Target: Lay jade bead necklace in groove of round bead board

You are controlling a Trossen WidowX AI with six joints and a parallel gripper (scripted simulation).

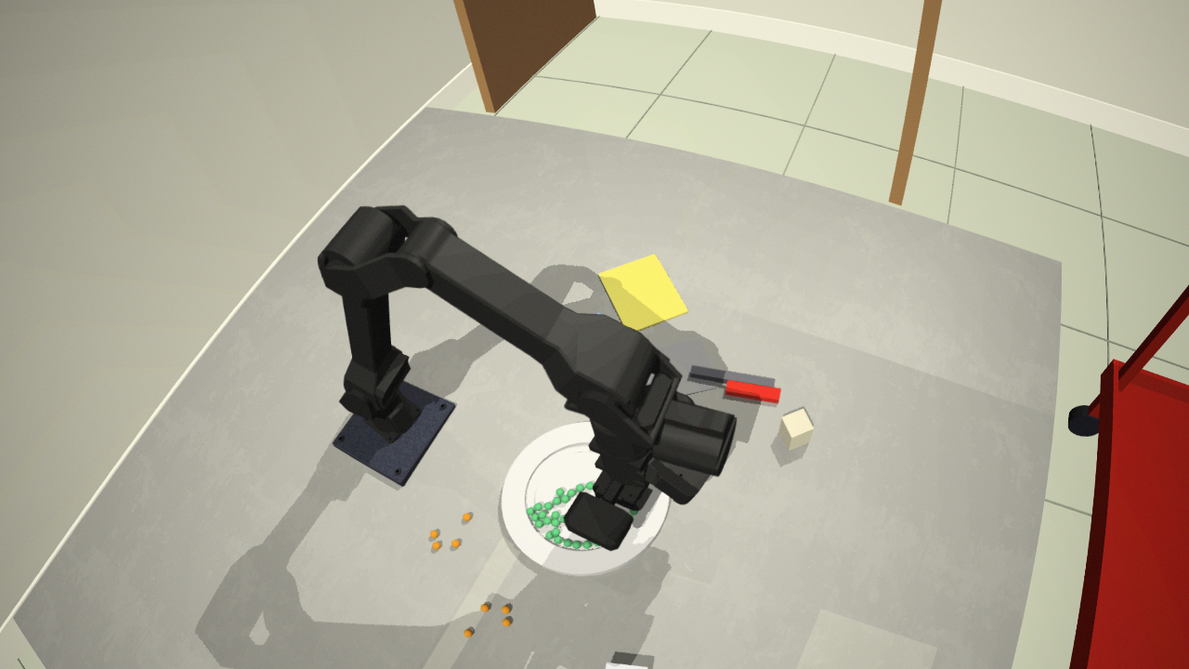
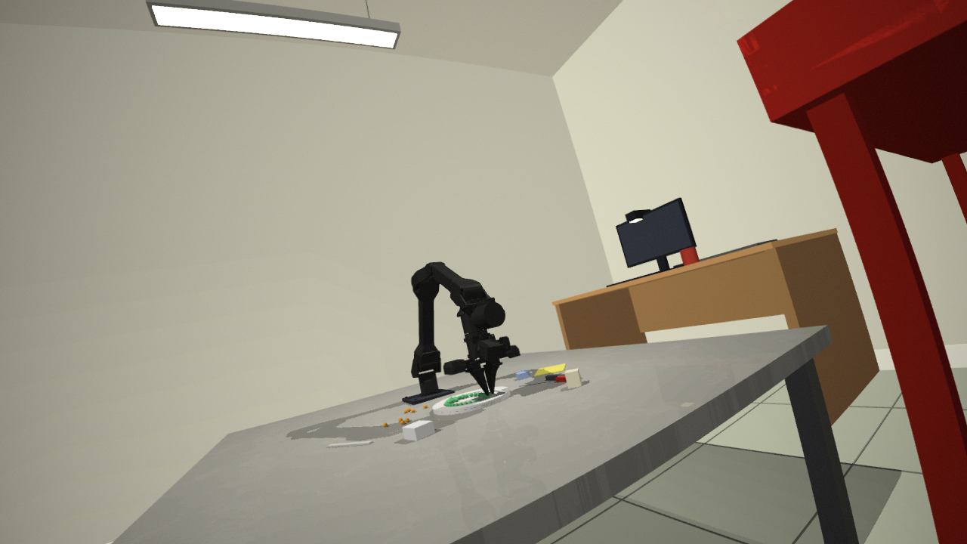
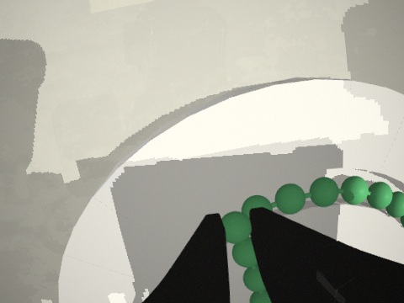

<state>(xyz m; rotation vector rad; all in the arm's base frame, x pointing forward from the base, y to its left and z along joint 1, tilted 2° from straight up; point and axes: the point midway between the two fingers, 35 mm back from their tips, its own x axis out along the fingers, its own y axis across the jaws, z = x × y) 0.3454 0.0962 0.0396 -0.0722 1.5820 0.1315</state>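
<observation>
The inner disc lies 6 cm behind my gripper tip, 4 cm to the right of it and 1 cm below it. Round my gripper tip: grey sheet: 17 cm to the left, 7 cm behind, 2 cm below; then red bar: 20 cm to the left, 2 cm ahead, 1 cm below; then bead board: 6 cm behind, 4 cm to the right, 1 cm below.
</observation>
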